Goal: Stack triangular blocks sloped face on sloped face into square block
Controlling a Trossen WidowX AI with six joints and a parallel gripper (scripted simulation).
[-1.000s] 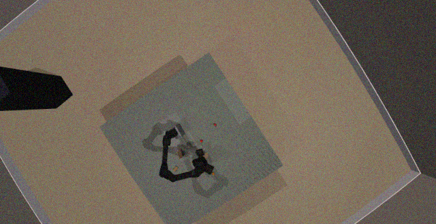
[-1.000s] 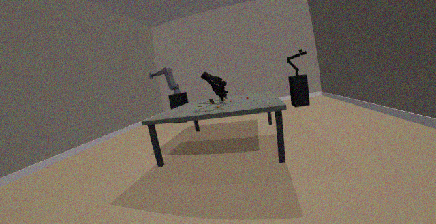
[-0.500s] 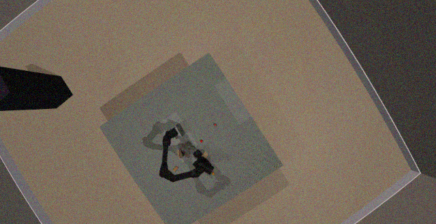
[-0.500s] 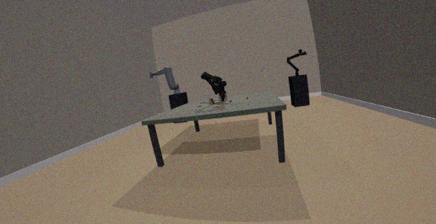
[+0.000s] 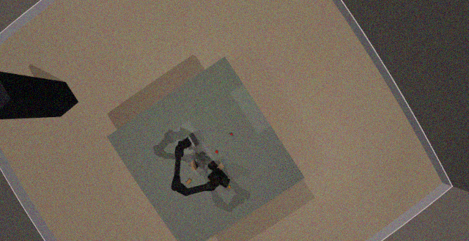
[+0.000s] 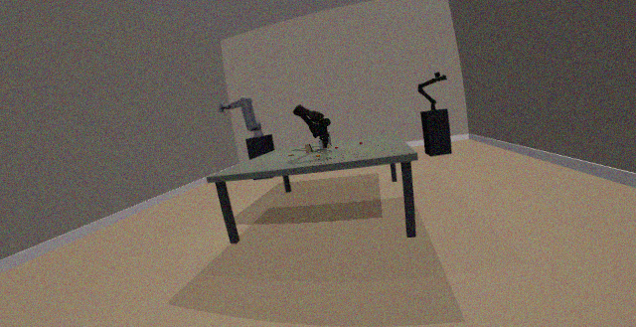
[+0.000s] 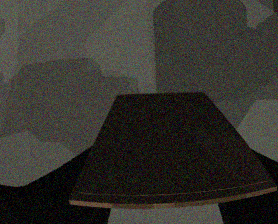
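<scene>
My gripper tip is now 1 cm to the left of the triangular block and 1 cm below it.
</scene>
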